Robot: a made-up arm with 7 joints.
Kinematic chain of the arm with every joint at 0, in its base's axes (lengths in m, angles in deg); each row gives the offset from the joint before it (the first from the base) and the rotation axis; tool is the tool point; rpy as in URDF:
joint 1: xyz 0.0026 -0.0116 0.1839 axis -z
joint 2: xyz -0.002 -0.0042 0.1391 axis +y
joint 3: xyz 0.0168 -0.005 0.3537 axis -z
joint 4: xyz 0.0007 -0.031 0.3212 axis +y
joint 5: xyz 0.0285 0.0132 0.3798 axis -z
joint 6: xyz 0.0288 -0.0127 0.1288 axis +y
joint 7: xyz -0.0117 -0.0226 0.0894 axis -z
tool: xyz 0.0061 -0.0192 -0.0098 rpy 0 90 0
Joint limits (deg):
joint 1: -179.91..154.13
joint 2: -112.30..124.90
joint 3: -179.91..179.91
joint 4: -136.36..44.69
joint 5: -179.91..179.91
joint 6: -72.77..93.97
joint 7: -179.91..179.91
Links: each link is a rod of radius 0.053 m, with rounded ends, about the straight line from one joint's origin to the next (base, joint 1, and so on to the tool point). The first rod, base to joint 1, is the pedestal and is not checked.
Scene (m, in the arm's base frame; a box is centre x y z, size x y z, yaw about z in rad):
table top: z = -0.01
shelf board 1: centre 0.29 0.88 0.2 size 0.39 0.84 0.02 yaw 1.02
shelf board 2: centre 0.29 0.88 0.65 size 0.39 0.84 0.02 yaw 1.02
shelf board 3: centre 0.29 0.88 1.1 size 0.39 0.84 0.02 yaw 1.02
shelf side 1: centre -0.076 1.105 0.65 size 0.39 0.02 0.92 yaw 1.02
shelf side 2: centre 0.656 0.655 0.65 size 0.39 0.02 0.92 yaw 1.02
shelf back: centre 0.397 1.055 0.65 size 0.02 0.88 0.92 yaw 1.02
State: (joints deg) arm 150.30 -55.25 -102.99 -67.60 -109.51 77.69 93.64
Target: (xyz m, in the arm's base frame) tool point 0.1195 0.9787 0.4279
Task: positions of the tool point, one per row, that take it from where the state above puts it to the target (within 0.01 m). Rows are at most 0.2 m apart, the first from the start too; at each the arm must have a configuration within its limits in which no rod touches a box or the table.
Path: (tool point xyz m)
1: 0.2982 0.7586 0.8738
2: 0.2342 0.6837 0.8801
3: 0.1946 0.5837 0.8863
4: 0.1782 0.4687 0.8803
5: 0.0987 0.5557 0.7822
6: 0.0240 0.6134 0.6697
7: -0.0394 0.6419 0.5492
8: -0.0860 0.6440 0.4279
9: -0.0437 0.7712 0.4382
10: 0.0265 0.8850 0.4381
11: 0.1195 0.9787 0.4278

